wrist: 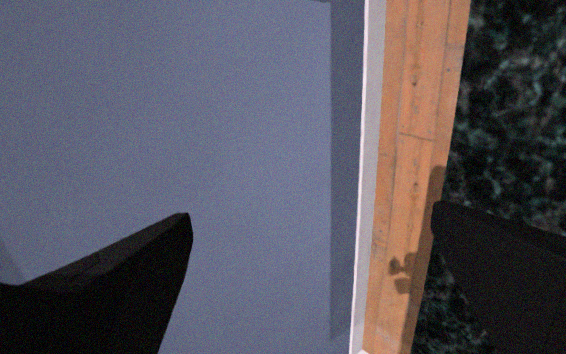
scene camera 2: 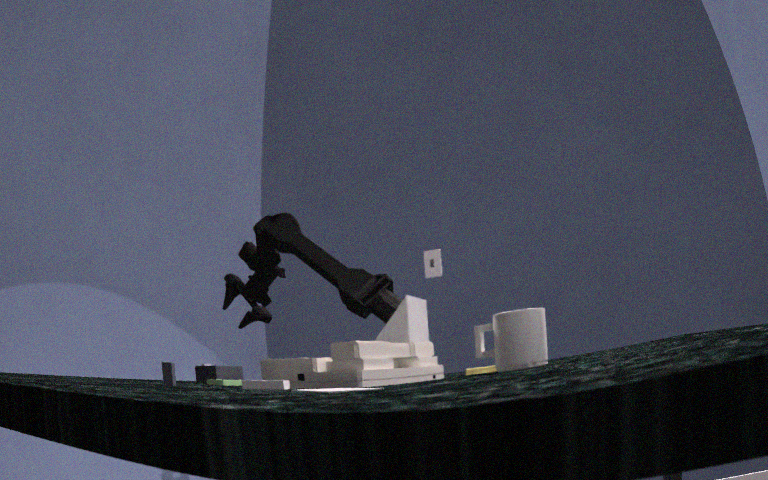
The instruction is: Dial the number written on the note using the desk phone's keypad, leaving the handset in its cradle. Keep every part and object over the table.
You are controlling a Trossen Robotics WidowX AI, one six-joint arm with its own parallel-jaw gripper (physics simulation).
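Frame: origin at the arm's base, x ahead, y left, z up, level; centimetres.
Where they show: gripper, between the fingertips: (wrist: pixel 312 220) (scene camera 2: pixel 231 318); arm's base, origin of its link: (scene camera 2: pixel 402 317).
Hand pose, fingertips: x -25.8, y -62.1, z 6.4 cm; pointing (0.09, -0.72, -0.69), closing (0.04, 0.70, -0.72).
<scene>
Each offset is from my fingertips to the centre of the thing. "spot": to the spot under its first point.
My gripper (scene camera 2: pixel 234 318) (wrist: pixel 312 220) is open and empty, raised above the left part of the table. A white, stepped body {spot: dx +62.7, dy +74.1, dz -17.7 cm} (scene camera 2: pixel 396 374) with an upright wedge, apparently the desk phone, stands mid-table in the scene view, to the right of the gripper. It hides the arm's base; its keypad and handset cannot be told apart. A thin white sheet {dx +80.3, dy +73.9, dz -19.0 cm} (scene camera 2: pixel 339 389) lies in front of it, and a flat yellow piece {dx +39.3, dy +81.6, dz -18.5 cm} (scene camera 2: pixel 480 370) lies to its right. I cannot tell which is the note, and no number is readable. The phone does not show in the wrist view.
A white mug {dx +50.1, dy +87.4, dz -14.7 cm} (scene camera 2: pixel 519 339) stands at the right. At the left are a small grey upright block {dx +77.6, dy +46.6, dz -17.4 cm} (scene camera 2: pixel 168 374), a dark box {dx +48.0, dy +32.0, dz -17.0 cm} (scene camera 2: pixel 226 372), a green piece {dx +54.1, dy +40.3, dz -18.6 cm} (scene camera 2: pixel 224 383) and a low white block {dx +73.7, dy +60.8, dz -18.5 cm} (scene camera 2: pixel 266 384). The dark table (scene camera 2: pixel 396 430) (wrist: pixel 515 100) borders wooden floor (wrist: pixel 415 115) in the wrist view.
</scene>
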